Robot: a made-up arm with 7 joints. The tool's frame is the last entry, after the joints.
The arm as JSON. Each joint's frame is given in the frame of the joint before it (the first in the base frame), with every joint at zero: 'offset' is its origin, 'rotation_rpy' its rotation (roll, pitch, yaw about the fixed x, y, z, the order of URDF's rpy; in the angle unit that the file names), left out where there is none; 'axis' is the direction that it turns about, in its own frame. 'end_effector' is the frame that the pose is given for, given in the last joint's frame.
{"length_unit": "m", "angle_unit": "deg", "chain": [
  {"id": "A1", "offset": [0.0, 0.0, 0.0], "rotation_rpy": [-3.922, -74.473, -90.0], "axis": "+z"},
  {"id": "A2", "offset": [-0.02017, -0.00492, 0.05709], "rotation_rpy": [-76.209, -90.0, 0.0], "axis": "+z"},
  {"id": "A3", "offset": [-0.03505, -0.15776, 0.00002], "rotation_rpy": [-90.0, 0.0, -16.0], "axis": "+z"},
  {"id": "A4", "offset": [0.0, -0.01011, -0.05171], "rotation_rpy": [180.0, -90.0, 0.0], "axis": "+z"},
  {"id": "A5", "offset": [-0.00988, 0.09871, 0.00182], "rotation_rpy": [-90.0, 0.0, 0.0], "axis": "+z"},
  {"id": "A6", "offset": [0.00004, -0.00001, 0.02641], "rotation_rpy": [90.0, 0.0, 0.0], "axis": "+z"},
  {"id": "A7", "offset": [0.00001, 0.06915, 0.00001], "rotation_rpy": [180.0, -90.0, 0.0], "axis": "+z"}
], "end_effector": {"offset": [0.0, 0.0, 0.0], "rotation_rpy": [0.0, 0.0, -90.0]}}
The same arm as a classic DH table. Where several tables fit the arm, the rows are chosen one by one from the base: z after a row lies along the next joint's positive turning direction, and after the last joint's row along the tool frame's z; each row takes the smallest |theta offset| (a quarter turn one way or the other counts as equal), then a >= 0, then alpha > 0; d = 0 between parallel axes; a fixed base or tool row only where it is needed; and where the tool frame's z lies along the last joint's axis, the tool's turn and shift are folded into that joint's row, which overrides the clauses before.
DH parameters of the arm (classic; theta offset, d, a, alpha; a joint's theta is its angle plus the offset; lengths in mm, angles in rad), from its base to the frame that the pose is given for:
base (fixed): -0.071 0 0 -1.3004
A1: -1.3111 57.1 -20.8 -1.5708
A2: 1.2914 0.1 -9.8 1.5708
A3: 1.5708 -213 10.1 -1.5707
A4: 1.5708 1.8 9.9 1.5708
A5: 0 125.1 0 -1.5708
A6: -1.5708 0 69.1 1.5707
A7: 0 0 0 0

